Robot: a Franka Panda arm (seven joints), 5 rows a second.
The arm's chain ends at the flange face. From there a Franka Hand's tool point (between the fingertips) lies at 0.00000 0.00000 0.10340 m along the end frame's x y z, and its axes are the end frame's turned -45 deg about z.
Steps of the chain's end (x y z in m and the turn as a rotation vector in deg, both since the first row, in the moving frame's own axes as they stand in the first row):
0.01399 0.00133 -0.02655 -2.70 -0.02 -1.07
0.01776 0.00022 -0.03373 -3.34 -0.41 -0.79
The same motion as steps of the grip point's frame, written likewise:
0.00551 0.01428 -0.02666 -1.90 -1.92 -1.07
0.00765 0.01648 -0.03391 -2.07 -2.65 -0.79

